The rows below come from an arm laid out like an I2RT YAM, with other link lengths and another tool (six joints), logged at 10 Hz.
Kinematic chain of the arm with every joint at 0, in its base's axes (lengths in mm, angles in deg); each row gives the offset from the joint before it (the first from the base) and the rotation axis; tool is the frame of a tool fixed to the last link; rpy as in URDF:
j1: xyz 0 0 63.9 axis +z
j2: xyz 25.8 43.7 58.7 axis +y
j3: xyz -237.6 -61.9 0 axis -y
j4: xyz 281.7 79.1 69 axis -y
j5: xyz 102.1 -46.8 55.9 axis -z
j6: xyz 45.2 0 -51.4 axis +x
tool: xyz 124 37 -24 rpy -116.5 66.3 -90
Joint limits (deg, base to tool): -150..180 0..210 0..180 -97..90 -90..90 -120..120
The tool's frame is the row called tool.
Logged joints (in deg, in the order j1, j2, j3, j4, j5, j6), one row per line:
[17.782, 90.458, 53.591, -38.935, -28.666, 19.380]
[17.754, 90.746, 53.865, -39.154, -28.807, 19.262]
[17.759, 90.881, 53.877, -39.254, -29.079, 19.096]
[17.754, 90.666, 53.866, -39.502, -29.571, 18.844]
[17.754, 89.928, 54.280, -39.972, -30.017, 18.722]
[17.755, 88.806, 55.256, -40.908, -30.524, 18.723]
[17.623, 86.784, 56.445, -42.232, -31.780, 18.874]
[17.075, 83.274, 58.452, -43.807, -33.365, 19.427]
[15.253, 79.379, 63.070, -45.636, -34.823, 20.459]
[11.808, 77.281, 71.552, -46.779, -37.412, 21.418]
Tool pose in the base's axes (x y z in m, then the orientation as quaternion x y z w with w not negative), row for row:
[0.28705, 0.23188, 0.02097, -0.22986, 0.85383, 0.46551, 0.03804]
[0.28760, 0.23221, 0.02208, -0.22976, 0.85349, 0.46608, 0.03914]
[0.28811, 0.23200, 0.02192, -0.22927, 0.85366, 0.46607, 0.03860]
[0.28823, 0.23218, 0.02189, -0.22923, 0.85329, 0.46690, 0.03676]
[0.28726, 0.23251, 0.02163, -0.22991, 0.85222, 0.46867, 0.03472]
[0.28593, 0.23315, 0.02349, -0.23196, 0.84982, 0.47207, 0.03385]
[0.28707, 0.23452, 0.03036, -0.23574, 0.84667, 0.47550, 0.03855]
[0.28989, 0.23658, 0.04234, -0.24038, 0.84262, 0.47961, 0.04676]
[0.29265, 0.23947, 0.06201, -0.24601, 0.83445, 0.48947, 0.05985]
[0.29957, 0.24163, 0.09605, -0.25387, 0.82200, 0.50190, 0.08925]
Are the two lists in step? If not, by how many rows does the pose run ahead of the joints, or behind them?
The pose runs 2 rows behind the joints: the pose in row i belongs to the joints in row i - 2.
